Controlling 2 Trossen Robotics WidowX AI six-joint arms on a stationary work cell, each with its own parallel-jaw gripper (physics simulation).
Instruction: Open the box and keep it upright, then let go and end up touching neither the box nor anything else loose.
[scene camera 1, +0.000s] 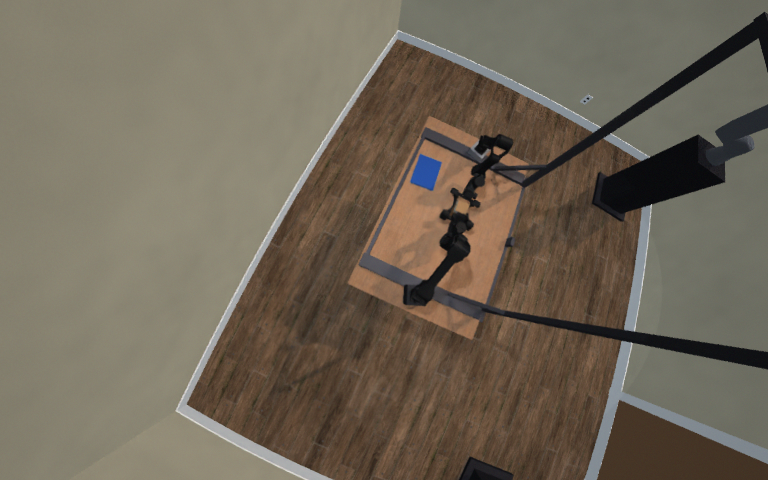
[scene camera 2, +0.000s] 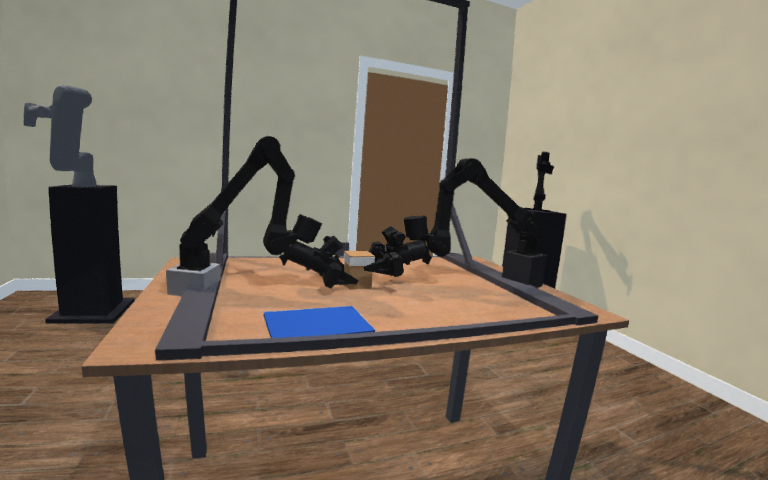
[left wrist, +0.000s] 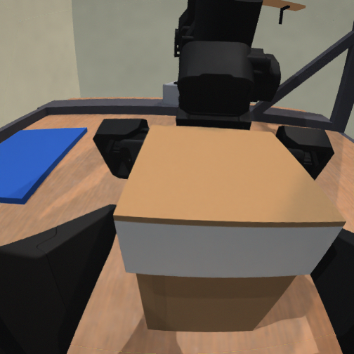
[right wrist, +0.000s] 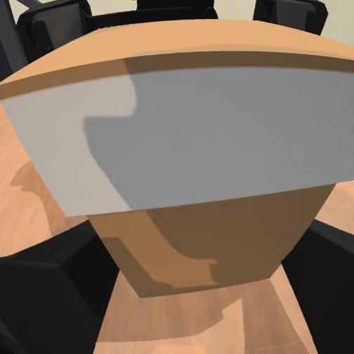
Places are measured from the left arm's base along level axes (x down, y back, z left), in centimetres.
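Pixels of known places: left gripper, between the fingertips: (scene camera 1: 459, 209) (scene camera 2: 359, 264); right gripper, between the fingertips: (scene camera 2: 355, 278); left arm's base, origin of its link: (scene camera 1: 416, 295) (scene camera 2: 526, 253); right arm's base, origin of its link: (scene camera 1: 480, 149) (scene camera 2: 194, 266).
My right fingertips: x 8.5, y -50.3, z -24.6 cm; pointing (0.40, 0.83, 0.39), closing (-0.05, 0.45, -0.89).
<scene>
Ahead of a thing's pixels: the offset from my right fingertips to its top centre. Level surfaces: height alone.
The box stands upright on the table. Its tan body @[dx -7.2, dy +0.6, dz +0.1 cm] (scene camera 2: 360, 279) (left wrist: 215, 302) (right wrist: 220, 240) is topped by a wider white-sided lid @[dx -7.4, dy +0.6, dz +0.1 cm] (scene camera 2: 359, 260) (left wrist: 225, 250) (right wrist: 225, 135) with a tan top, which sits on it. My right gripper (scene camera 2: 354, 279) (right wrist: 200, 213) is shut on the body below the lid, one finger on each side. My left gripper (scene camera 2: 372, 267) (left wrist: 208, 218) is open at lid height on the opposite side, its fingers on either side of the lid. Contact between the left fingers and the lid cannot be made out. The inside of the box is hidden.
A flat blue mat @[dx +1.5, dy -23.8, dz +19.2 cm] (scene camera 1: 425, 172) (scene camera 2: 318, 322) (left wrist: 37, 157) lies on the table @[dx +2.3 cm] (scene camera 1: 396, 232) (scene camera 2: 453, 305), near the front edge in scene camera 2. A dark frame (scene camera 2: 396, 335) runs along the table edges, with upright posts behind. The two grippers face each other closely across the box.
</scene>
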